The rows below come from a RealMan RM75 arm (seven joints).
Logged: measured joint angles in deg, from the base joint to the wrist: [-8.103, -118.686, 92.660, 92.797, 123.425, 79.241, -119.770]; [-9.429, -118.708, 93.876, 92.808, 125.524, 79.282, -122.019]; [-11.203, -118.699, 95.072, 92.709, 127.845, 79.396, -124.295]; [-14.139, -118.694, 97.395, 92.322, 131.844, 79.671, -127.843]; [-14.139, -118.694, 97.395, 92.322, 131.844, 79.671, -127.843]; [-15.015, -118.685, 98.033, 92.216, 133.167, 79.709, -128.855]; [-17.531, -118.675, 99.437, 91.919, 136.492, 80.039, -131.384]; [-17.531, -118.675, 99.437, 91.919, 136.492, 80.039, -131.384]
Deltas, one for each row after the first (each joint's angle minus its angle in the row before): [-1.326, -0.022, 1.216, 0.011, 2.099, 0.041, -2.249]; [-1.774, 0.009, 1.196, -0.099, 2.321, 0.114, -2.276]; [-2.936, 0.005, 2.323, -0.387, 3.999, 0.275, -3.548]; [0.000, 0.000, 0.000, 0.000, 0.000, 0.000, 0.000]; [-0.876, 0.009, 0.638, -0.106, 1.323, 0.038, -1.012]; [-2.516, 0.010, 1.404, -0.297, 3.325, 0.330, -2.529]; [0.000, 0.000, 0.000, 0.000, 0.000, 0.000, 0.000]
